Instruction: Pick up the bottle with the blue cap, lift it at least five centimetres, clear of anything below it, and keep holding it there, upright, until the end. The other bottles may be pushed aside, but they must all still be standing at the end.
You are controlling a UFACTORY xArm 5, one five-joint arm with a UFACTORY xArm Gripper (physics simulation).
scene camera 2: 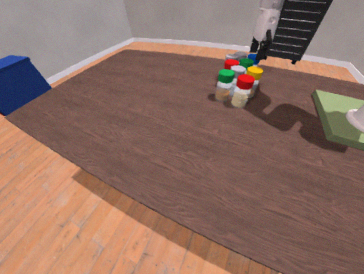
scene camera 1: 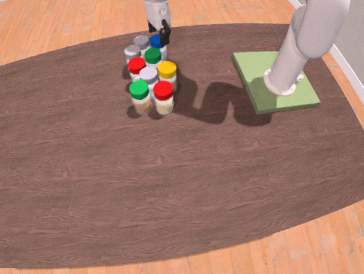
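Pixels of known places: gripper, fingertip midpoint: (scene camera 2: 255, 56) (scene camera 1: 159, 37); arm's base at its link origin: (scene camera 1: 279, 82).
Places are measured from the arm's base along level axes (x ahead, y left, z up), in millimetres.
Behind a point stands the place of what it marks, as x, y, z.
Note:
The bottle with the blue cap (scene camera 1: 156, 42) {394, -220, 80} (scene camera 2: 253, 59) {389, -212, 73} stands upright at the back right of the bottle group. My gripper (scene camera 1: 158, 36) {379, -246, 77} (scene camera 2: 259, 55) {379, -246, 77} is open, with nothing between its fingers. It is at the blue cap, and its nearer finger overlaps the cap's right side in both views. Whether the fingers are around the cap or above and behind it, I cannot tell. A dark green-capped bottle (scene camera 1: 153, 55) {418, -157, 80} (scene camera 2: 246, 63) {419, -144, 78} stands in front of it, and a grey-capped bottle (scene camera 1: 141, 42) {443, -238, 80} stands to its left. The lower part of the blue-capped bottle is mostly hidden.
Other bottles stand close together: grey-capped (scene camera 1: 132, 51) {480, -201, 80}, red-capped (scene camera 1: 137, 65) {475, -129, 79}, pale-capped (scene camera 1: 148, 75) {450, -75, 80}, yellow-capped (scene camera 1: 167, 69) {391, -81, 80}, green-capped (scene camera 1: 139, 90) {487, -27, 79} and front red-capped (scene camera 1: 163, 90) {422, -6, 80}. The arm's base stands on a green board (scene camera 1: 250, 75) {98, -54, 0} at the right. A blue box (scene camera 2: 20, 85) is at the far left.

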